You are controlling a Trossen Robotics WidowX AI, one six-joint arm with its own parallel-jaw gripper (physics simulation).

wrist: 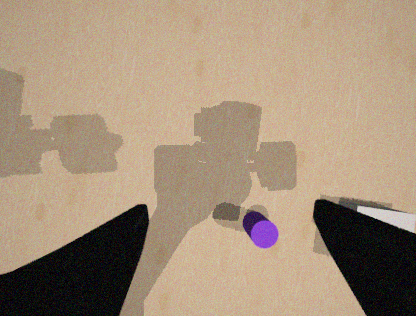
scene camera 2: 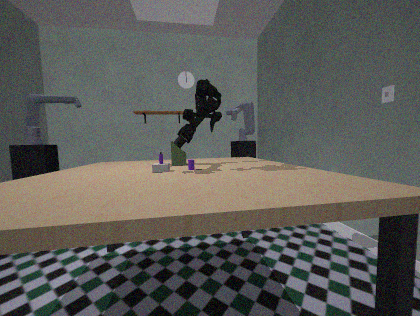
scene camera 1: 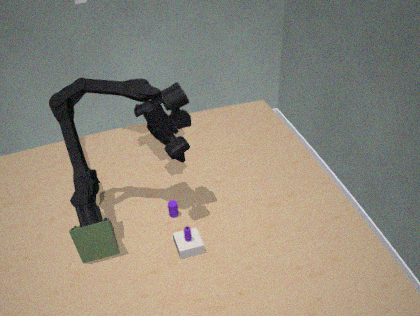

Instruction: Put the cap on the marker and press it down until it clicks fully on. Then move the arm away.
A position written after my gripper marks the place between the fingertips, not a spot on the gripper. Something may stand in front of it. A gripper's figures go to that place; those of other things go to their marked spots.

Scene:
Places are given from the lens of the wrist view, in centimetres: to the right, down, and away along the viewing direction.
my gripper [wrist: 230, 210]: 1, 2, 11
purple cap [wrist: 264, 234]: 6, 8, 25

